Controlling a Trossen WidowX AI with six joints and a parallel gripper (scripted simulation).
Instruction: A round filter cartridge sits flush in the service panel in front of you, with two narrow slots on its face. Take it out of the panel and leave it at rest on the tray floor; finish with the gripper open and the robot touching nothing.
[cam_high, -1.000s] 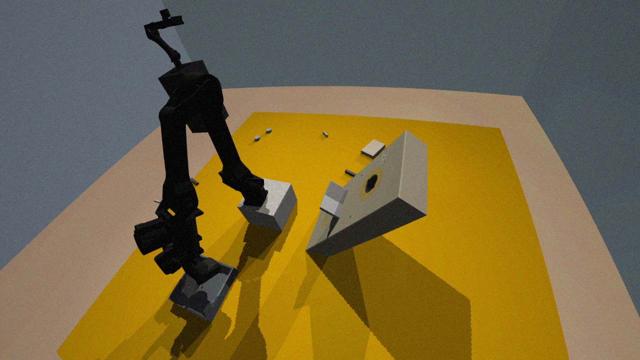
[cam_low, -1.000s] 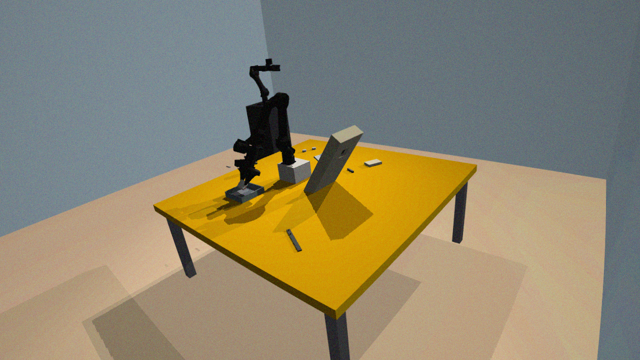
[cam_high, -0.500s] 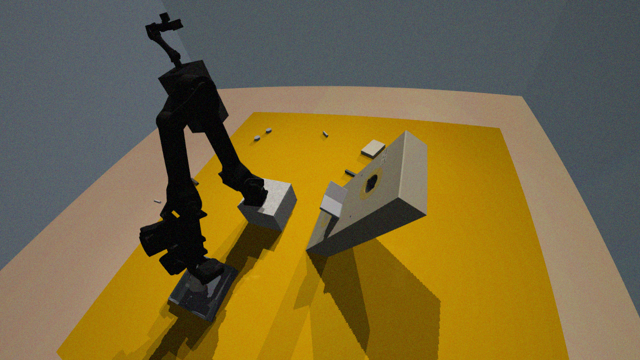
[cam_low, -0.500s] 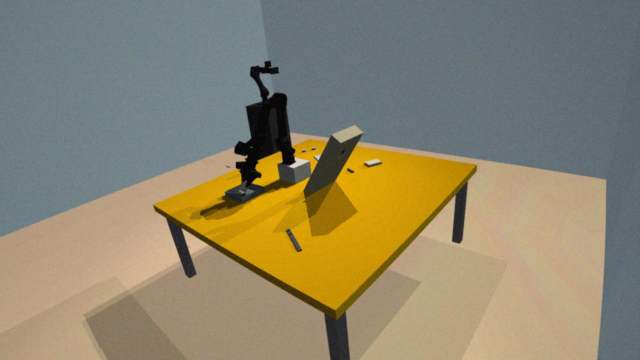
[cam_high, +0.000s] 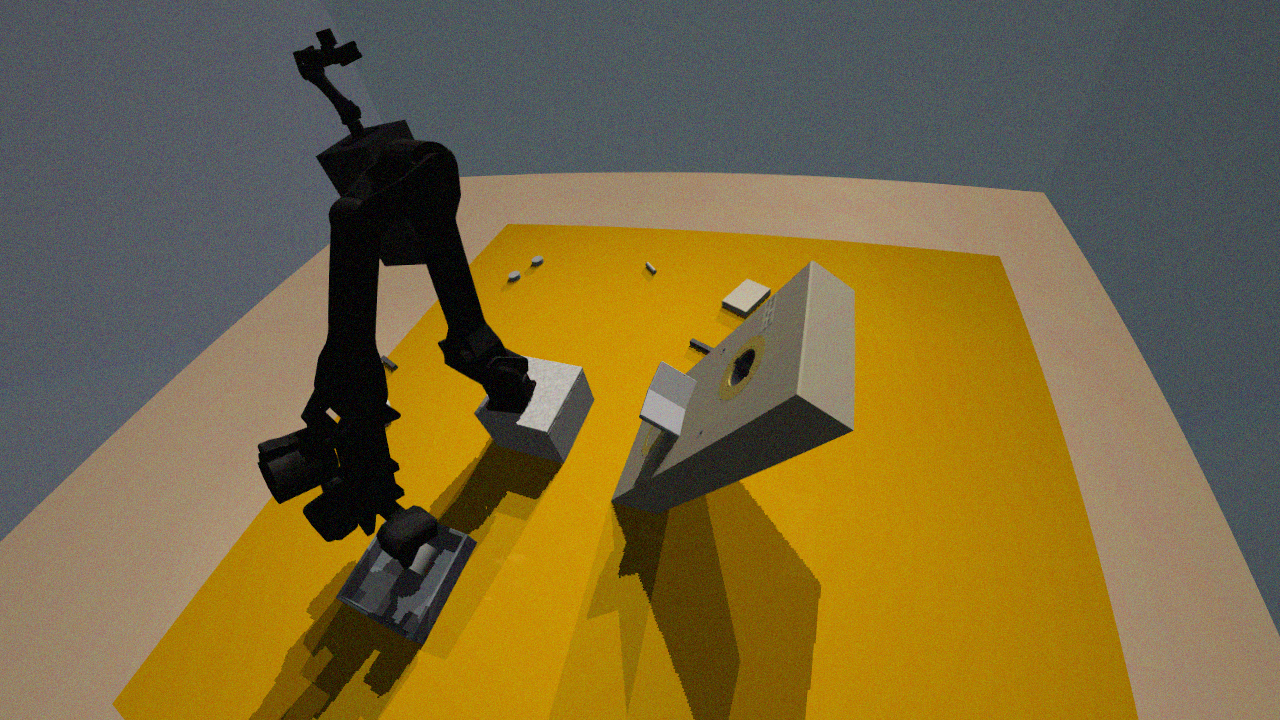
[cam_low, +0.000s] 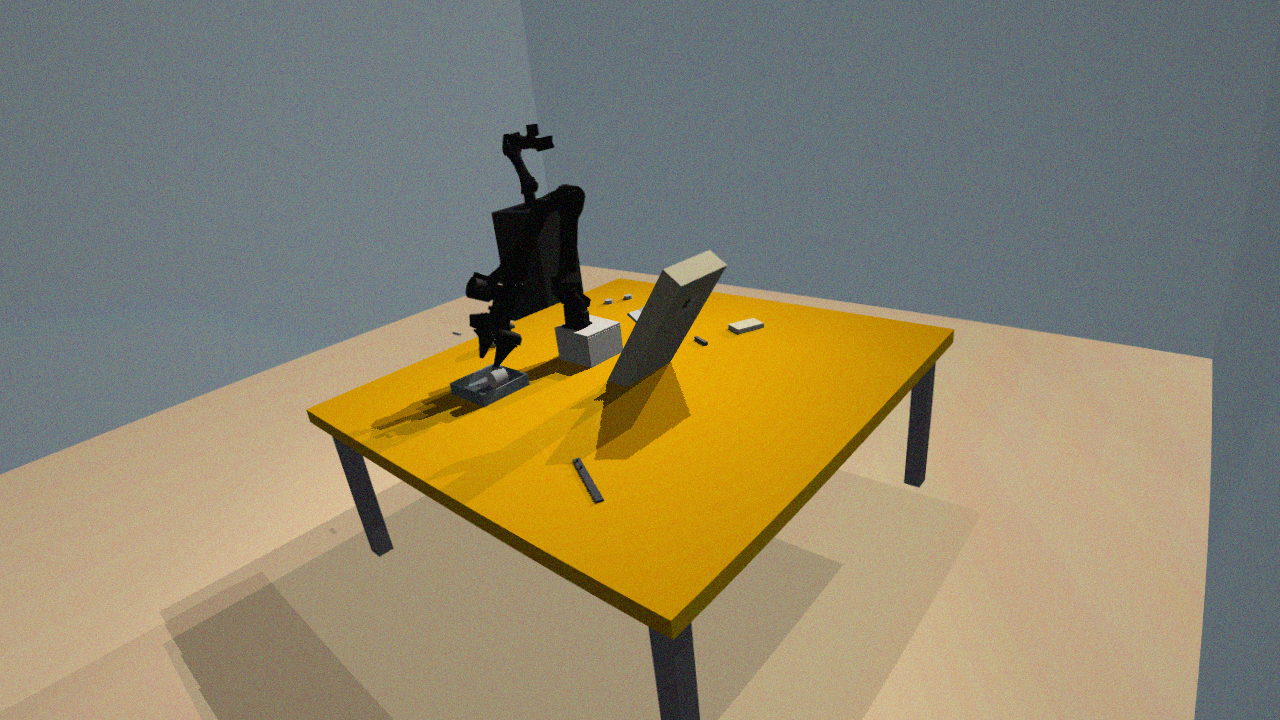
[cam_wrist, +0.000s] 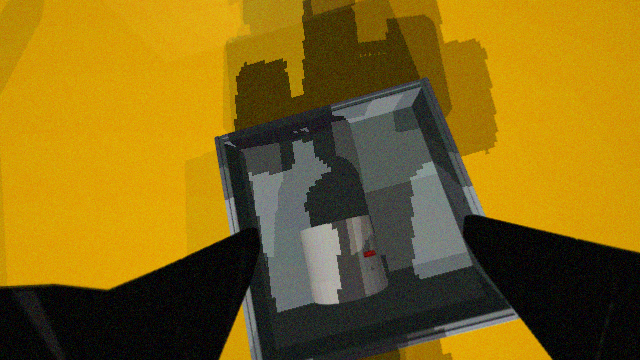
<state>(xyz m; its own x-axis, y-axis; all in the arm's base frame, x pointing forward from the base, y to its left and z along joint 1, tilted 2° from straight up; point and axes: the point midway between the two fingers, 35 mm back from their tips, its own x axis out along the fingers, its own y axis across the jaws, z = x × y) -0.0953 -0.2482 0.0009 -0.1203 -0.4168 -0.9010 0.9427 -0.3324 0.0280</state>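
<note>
My gripper tip is 50 mm above the round grey filter cartridge, 10 mm to the right of it and 10 mm short of it. From my gripper tip the other things lie so: tray: 70 mm below, 10 mm to the right; then flat white pad: 620 mm to the left, 460 mm ahead, 70 mm below; then beige service panel: 420 mm ahead, 220 mm to the left, 90 mm above.
</note>
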